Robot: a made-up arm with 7 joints. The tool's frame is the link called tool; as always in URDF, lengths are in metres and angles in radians. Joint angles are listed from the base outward.
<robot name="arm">
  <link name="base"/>
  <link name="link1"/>
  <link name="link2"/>
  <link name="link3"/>
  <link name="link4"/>
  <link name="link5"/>
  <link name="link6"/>
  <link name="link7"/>
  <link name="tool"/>
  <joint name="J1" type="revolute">
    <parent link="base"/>
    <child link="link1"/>
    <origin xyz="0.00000 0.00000 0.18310" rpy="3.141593 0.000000 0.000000"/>
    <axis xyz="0 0 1"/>
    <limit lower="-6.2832" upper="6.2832"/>
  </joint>
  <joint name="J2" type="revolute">
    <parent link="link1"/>
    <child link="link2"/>
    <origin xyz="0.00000 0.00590 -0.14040" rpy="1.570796 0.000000 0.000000"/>
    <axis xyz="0 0 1"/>
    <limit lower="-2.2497" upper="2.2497"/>
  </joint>
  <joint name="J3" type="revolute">
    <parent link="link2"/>
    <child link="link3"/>
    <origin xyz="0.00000 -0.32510 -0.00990" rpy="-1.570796 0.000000 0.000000"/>
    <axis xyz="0 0 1"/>
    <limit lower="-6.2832" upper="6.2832"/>
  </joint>
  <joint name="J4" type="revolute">
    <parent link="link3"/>
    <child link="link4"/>
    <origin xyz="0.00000 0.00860 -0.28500" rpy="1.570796 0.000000 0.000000"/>
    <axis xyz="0 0 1"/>
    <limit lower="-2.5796" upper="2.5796"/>
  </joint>
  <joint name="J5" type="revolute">
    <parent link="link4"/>
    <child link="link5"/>
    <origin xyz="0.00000 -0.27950 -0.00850" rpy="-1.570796 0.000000 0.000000"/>
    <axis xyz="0 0 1"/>
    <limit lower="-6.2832" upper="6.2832"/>
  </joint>
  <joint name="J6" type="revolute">
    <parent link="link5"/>
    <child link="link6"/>
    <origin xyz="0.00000 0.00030 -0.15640" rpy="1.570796 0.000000 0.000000"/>
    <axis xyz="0 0 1"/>
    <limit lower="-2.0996" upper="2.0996"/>
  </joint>
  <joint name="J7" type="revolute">
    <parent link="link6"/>
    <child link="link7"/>
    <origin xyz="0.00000 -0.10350 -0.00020" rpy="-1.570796 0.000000 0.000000"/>
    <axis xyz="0 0 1"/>
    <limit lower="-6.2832" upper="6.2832"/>
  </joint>
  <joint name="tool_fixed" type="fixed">
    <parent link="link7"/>
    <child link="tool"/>
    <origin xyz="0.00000 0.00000 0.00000"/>
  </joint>
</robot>
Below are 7 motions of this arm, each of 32 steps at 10 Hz.
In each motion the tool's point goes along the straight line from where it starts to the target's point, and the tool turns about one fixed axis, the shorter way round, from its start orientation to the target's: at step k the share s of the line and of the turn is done. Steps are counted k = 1, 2, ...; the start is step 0. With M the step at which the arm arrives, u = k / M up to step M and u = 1 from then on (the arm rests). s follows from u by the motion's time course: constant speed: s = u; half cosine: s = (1 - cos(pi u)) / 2; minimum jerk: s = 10 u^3 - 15 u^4 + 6 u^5.
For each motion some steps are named. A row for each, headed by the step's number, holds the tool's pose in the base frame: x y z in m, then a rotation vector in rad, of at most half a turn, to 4 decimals.
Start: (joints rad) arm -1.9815 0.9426 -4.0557 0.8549 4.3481 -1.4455 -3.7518
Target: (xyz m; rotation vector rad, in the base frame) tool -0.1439 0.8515 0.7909 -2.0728 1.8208 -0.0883
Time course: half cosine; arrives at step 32
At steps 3, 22, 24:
3: 0.0014 0.5823 1.0839 -1.8118 1.5681 0.7037
22: -0.1109 0.7904 0.8574 -2.0272 1.7751 0.1032
24: -0.1221 0.8112 0.8348 -2.0437 1.7915 0.0386

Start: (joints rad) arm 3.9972 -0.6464 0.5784 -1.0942 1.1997 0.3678 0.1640
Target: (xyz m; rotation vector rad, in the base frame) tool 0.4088 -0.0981 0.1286 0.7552 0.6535 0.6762
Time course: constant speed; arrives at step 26
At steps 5, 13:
5: 0.4127 -0.6450 0.6402 -1.0710 -0.1411 0.6249
13: 0.4112 -0.4367 0.4453 -0.3869 0.1839 0.6991

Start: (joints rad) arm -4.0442 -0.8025 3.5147 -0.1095 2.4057 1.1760 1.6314
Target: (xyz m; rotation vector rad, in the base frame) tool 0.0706 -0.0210 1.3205 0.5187 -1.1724 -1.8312
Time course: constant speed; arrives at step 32
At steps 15, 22, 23, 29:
15: 0.2609 0.2661 1.2427 -0.0640 -2.1603 -1.4541
22: 0.1825 0.1479 1.2747 0.1933 -1.7733 -1.6564
23: 0.1713 0.1310 1.2793 0.2281 -1.7154 -1.6798
29: 0.1042 0.0297 1.3068 0.4265 -1.3573 -1.7924

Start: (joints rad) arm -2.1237 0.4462 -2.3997 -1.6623 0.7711 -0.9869 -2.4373
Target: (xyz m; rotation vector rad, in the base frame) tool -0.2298 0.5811 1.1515 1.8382 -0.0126 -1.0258
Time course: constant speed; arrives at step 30
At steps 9, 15, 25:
9: -0.0343 0.6183 0.7902 0.8689 -0.6665 -0.6997
15: -0.0902 0.6076 0.8934 1.1543 -0.5043 -0.8056
25: -0.1833 0.5899 1.0655 1.6159 -0.1909 -0.9602

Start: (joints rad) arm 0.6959 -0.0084 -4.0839 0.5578 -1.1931 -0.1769 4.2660
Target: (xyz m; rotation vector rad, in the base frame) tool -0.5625 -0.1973 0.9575 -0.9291 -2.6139 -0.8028
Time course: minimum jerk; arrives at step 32
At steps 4, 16, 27, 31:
4: -0.3006 -0.0438 1.3846 2.8936 0.4431 0.7722
16: -0.4294 -0.1193 1.1745 -2.2721 -1.8294 -0.9390
27: -0.5546 -0.1927 0.9704 -1.0159 -2.5870 -0.8170
31: -0.5624 -0.1973 0.9576 -0.9300 -2.6136 -0.8029

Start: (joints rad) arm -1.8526 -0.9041 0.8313 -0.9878 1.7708 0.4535 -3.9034
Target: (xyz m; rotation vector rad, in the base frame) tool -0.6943 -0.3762 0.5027 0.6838 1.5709 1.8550
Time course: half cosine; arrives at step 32
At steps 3, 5, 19, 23, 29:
3: -0.0221 -0.9436 0.6015 0.0396 1.6688 2.5664
5: -0.0479 -0.9218 0.5977 0.0688 1.6687 2.5408
19: -0.4505 -0.5820 0.5385 0.4773 1.6271 2.1217
23: -0.5687 -0.4822 0.5212 0.5811 1.6025 1.9933
29: -0.6795 -0.3887 0.5049 0.6721 1.5749 1.8714

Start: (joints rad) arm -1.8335 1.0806 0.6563 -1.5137 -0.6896 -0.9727 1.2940
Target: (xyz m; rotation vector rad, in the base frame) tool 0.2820 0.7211 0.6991 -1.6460 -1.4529 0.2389
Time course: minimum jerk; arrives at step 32
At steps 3, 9, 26, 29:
3: -0.2962 0.2326 0.9773 -1.5237 -1.3583 -0.5150
9: -0.2193 0.2975 0.9403 -1.5469 -1.3771 -0.4173
26: 0.2536 0.6971 0.7128 -1.6429 -1.4508 0.2010
29: 0.2779 0.7176 0.7011 -1.6456 -1.4526 0.2334

